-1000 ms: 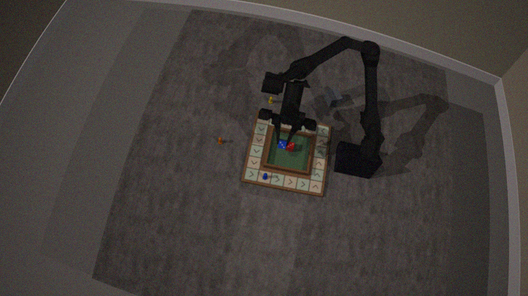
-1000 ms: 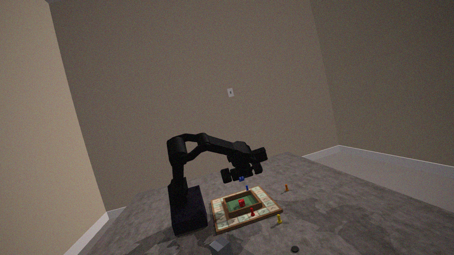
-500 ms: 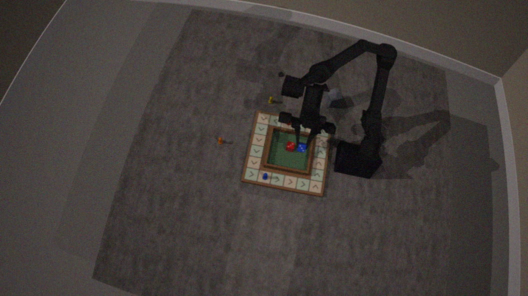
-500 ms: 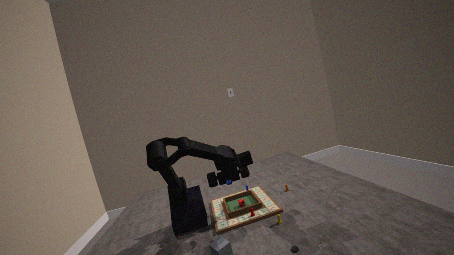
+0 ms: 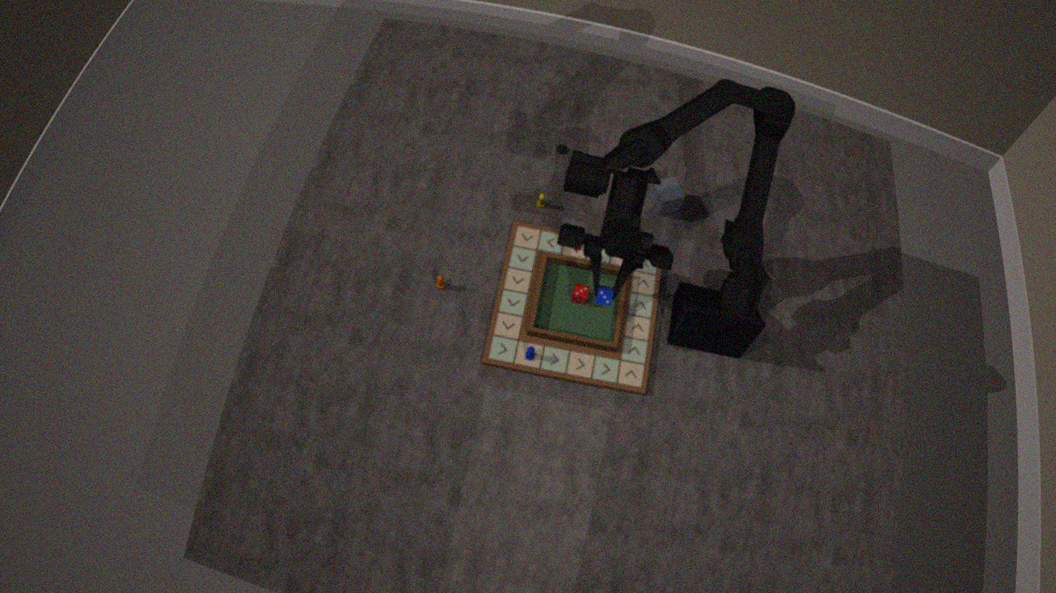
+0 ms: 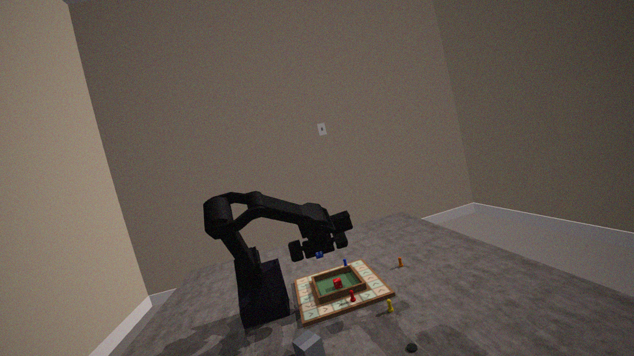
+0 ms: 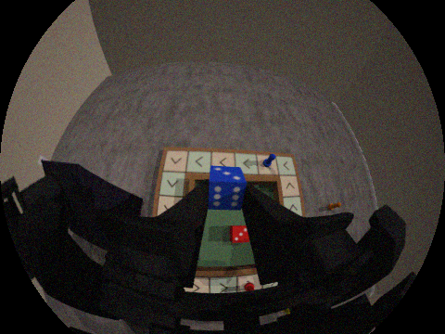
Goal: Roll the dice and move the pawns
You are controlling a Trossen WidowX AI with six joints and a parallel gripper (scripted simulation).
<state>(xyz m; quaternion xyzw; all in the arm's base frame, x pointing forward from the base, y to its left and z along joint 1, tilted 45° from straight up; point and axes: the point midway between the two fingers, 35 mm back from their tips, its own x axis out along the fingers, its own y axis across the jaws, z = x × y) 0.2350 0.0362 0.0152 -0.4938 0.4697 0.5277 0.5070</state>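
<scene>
Right now my gripper tip is 6 cm short of the red pawn, 15 cm to the left of it and 10 cm above it. Also, from my gripper tip: yellow pawn: 14 cm ahead, 23 cm to the right, 11 cm below; blue pawn: 9 cm ahead, 8 cm to the left, 10 cm below; green tray: 3 cm ahead, 3 cm to the right, 12 cm below.
</scene>
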